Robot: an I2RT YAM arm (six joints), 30 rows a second.
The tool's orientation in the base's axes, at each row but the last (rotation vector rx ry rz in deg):
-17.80 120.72 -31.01
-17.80 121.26 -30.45
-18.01 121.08 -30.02
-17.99 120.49 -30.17
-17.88 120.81 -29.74
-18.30 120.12 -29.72
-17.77 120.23 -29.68
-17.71 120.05 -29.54
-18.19 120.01 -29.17
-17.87 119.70 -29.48
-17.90 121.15 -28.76
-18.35 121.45 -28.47
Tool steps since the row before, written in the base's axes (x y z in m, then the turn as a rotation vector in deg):
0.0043 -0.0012 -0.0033 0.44 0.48 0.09
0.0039 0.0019 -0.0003 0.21 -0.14 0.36
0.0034 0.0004 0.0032 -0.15 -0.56 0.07
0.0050 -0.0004 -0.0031 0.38 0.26 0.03
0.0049 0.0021 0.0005 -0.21 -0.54 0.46
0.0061 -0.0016 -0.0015 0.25 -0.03 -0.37
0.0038 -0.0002 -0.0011 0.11 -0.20 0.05
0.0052 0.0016 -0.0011 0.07 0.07 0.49
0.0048 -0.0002 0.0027 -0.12 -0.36 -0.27
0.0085 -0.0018 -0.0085 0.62 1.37 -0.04
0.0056 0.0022 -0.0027 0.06 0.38 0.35
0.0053 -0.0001 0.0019 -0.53 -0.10 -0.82
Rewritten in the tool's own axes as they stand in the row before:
0.0005 0.0005 0.0055 -0.51 0.37 0.20
-0.0027 0.0017 0.0029 -0.32 -0.30 0.03
-0.0044 -0.0013 0.0011 0.26 -0.52 -0.02
-0.0003 0.0010 0.0058 -0.34 0.21 0.24
-0.0039 0.0015 0.0033 0.00 -0.69 -0.27
-0.0015 -0.0008 0.0062 0.15 0.14 0.40
-0.0012 0.0003 0.0038 -0.01 -0.20 0.12
-0.0027 0.0018 0.0045 -0.43 -0.17 -0.20
-0.0045 -0.0016 0.0028 0.41 -0.19 0.11
0.0025 0.0023 0.0117 -0.87 1.21 0.22
-0.0020 0.0030 0.0055 -0.44 0.17 -0.21
-0.0043 -0.0012 0.0035 0.93 0.31 0.00

